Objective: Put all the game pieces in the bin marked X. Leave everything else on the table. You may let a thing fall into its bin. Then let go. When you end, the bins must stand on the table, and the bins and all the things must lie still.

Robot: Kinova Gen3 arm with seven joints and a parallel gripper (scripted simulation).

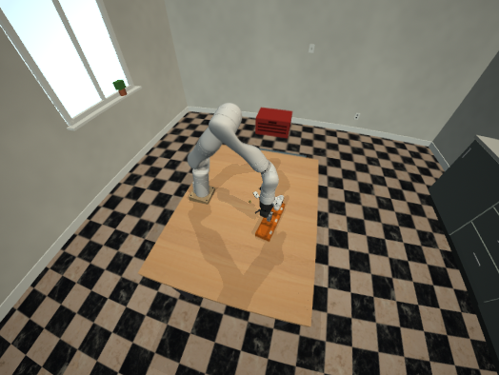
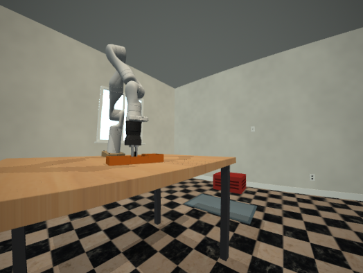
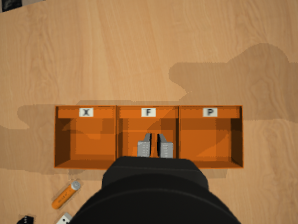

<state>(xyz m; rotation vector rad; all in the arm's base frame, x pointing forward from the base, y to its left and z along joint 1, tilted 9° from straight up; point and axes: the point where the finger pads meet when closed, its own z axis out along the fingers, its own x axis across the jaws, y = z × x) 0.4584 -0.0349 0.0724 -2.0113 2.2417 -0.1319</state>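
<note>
The orange bin row is 10 mm ahead of my hand, 10 mm to the left of it and 20 mm below it. Round my hand: orange battery: 80 mm behind, 140 mm to the left, 30 mm below; then brass nut: 160 mm behind, 90 mm to the left, 30 mm below; then black screw: 80 mm behind, 40 mm to the left, 30 mm below.
</note>
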